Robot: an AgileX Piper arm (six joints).
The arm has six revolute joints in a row. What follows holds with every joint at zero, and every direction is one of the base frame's. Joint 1 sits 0.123 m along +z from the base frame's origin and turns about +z. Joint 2 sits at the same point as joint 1 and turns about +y. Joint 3 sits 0.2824 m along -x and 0.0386 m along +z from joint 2 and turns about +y. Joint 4 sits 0.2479 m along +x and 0.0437 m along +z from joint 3 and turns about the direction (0.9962, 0, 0.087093). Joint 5 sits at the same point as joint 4 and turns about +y. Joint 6 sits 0.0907 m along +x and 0.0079 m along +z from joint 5 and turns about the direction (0.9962, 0, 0.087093). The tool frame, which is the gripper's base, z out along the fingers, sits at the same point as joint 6; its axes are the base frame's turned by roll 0, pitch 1.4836 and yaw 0 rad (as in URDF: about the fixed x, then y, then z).
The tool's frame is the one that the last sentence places.
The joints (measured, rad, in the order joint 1, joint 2, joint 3, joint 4, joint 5, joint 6), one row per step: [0.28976, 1.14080, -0.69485, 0.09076, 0.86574, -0.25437]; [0.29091, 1.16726, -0.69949, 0.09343, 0.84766, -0.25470]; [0.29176, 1.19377, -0.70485, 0.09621, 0.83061, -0.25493]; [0.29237, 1.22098, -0.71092, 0.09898, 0.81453, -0.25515]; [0.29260, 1.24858, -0.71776, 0.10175, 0.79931, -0.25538]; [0.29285, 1.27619, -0.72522, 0.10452, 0.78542, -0.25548]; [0.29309, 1.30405, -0.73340, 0.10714, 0.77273, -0.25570]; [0.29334, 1.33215, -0.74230, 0.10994, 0.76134, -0.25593]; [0.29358, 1.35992, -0.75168, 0.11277, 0.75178, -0.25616]
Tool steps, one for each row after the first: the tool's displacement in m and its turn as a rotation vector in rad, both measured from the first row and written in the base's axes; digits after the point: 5 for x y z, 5 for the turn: [0.00508, 0.00184, -0.00329, 0.00062, 0.00414, -0.00106]; [0.01016, 0.00363, -0.00658, 0.00122, 0.00867, -0.00254]; [0.01529, 0.00540, -0.01002, 0.00151, 0.01410, -0.00427]; [0.02049, 0.00710, -0.01352, 0.00162, 0.01998, -0.00638]; [0.02563, 0.00880, -0.01708, 0.00154, 0.02656, -0.00854]; [0.03076, 0.01048, -0.02071, 0.00109, 0.03378, -0.01049]; [0.03587, 0.01218, -0.02443, 0.00054, 0.04182, -0.01245]; [0.04082, 0.01385, -0.02817, -0.00025, 0.05086, -0.01432]
